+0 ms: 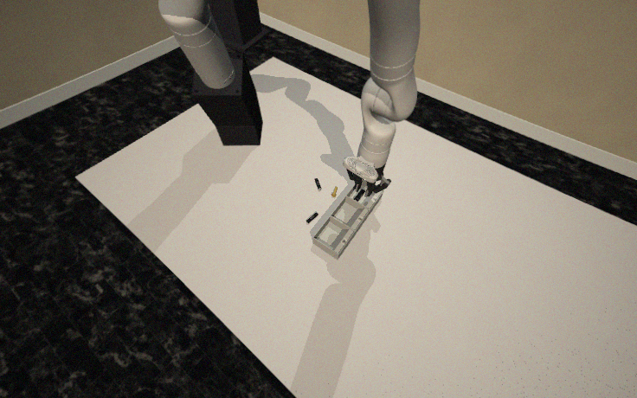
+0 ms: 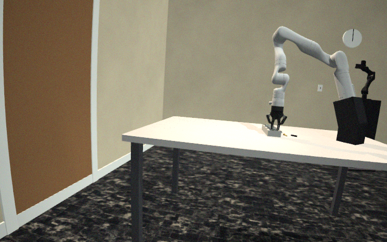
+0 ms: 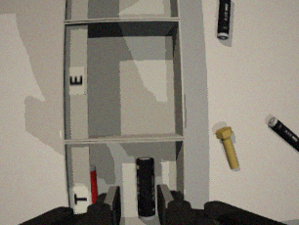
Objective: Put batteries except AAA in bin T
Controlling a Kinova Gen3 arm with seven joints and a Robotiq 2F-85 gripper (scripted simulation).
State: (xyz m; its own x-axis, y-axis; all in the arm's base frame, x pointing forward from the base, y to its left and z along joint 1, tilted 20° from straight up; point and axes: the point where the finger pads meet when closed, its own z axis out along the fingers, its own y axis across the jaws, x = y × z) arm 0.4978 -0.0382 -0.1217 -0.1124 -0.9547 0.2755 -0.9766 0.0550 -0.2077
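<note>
The red battery lies 40 mm below my hand and 40 mm ahead of it. From my hand the other things lie so: yellow piece (80 mm behind, 50 mm below, 30 mm to the right); black battery (140 mm to the right, 100 mm behind, 50 mm below); tray (80 mm to the right, 30 mm below).
</note>
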